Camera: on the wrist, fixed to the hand. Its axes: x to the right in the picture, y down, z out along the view.
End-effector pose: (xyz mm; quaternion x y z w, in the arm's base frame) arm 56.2 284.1 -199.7 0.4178 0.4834 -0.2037 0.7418
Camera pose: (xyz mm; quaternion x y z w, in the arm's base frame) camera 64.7 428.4 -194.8 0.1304 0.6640 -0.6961 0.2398
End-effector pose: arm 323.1 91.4 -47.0 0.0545 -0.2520 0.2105 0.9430
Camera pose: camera 346.8 201.6 -137.6 0.3726 0.0096 -0.4407 0.8166
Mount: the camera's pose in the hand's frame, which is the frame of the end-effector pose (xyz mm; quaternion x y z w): 14.1 90.0 -112.3 0.1978 0.1124 -0.6819 0.6952
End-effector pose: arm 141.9 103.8 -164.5 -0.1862 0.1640 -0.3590 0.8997
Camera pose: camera 156.1 130.0 -306.0 -0.0230 0.0172 -0.9165 0.3991
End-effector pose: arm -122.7 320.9 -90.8 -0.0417 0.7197 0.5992 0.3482
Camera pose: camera -227.0 250.9 -19.1 -0.5182 0.6295 0.0321 0.5780
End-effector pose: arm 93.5 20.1 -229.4 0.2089 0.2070 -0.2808 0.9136
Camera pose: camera 128.8 138.0 -305.4 0.2163 0.3335 -0.8356 0.3791
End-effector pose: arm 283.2 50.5 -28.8 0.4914 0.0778 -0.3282 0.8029
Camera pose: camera 370.6 165.6 -25.4 0.4843 0.4145 -0.7358 0.2284
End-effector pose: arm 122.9 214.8 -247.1 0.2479 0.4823 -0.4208 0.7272
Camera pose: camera 146.7 342.7 -310.3 0.0346 0.5028 -0.8559 0.1154
